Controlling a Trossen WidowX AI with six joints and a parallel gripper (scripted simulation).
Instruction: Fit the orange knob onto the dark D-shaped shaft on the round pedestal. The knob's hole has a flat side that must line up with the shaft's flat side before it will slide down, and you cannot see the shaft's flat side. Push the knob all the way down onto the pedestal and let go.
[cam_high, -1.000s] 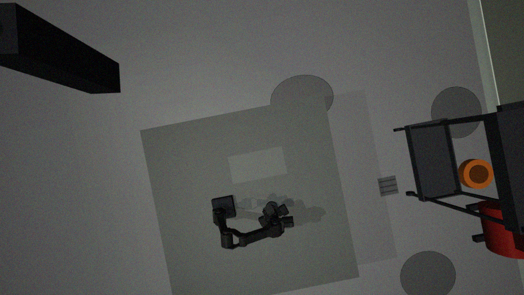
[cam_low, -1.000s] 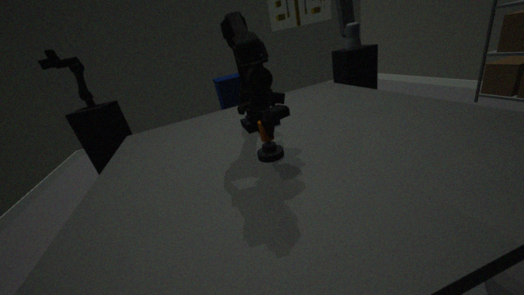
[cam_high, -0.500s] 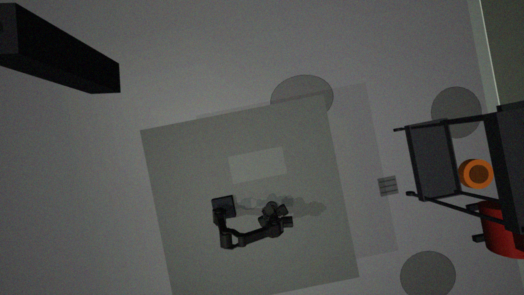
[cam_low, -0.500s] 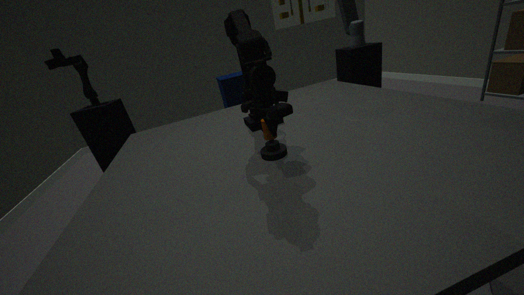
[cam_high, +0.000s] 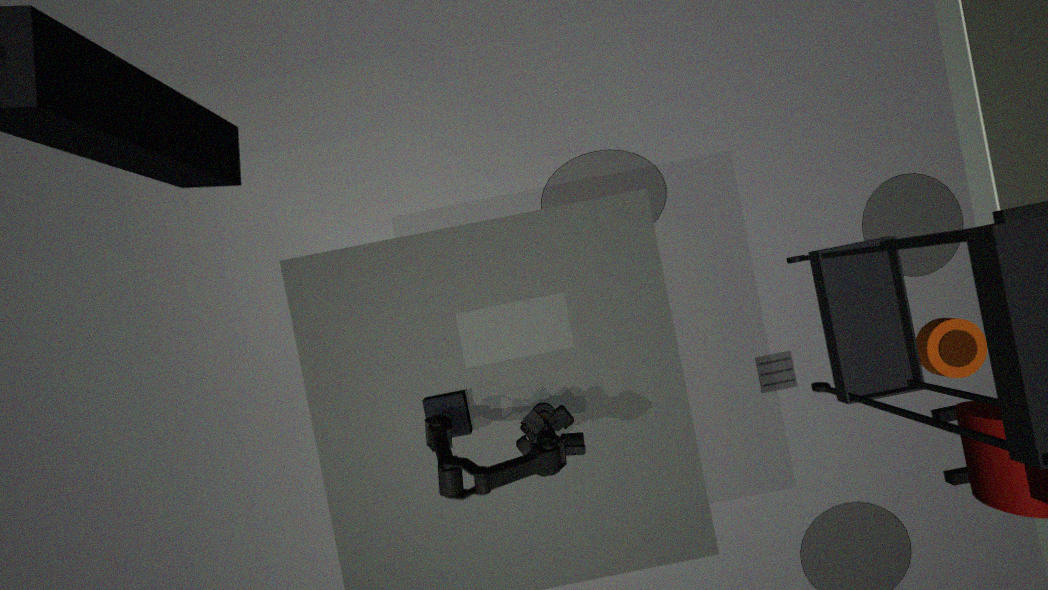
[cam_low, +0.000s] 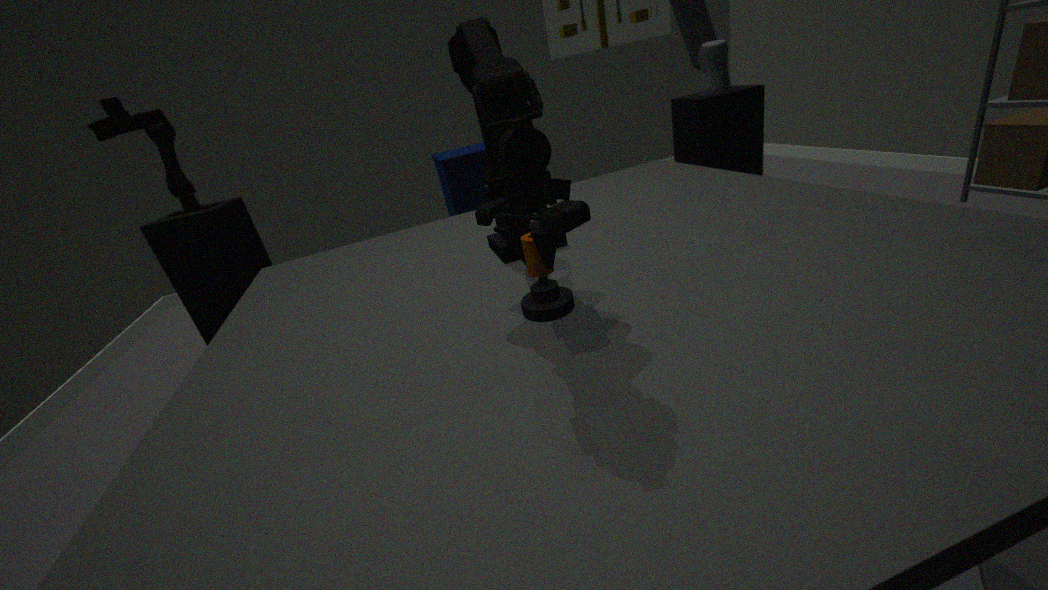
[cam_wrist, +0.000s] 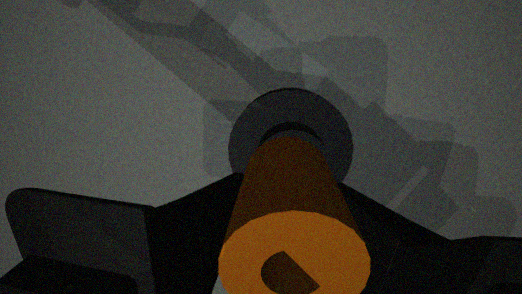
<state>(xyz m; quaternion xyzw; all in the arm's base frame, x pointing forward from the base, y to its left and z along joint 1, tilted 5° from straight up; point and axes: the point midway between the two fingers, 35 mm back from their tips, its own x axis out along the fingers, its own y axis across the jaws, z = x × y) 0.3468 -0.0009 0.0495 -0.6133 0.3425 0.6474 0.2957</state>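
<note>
The dark round pedestal lies 4 cm below my gripper tip. From my gripper tip the other things lie so: orange knob (2 cm above).
</note>
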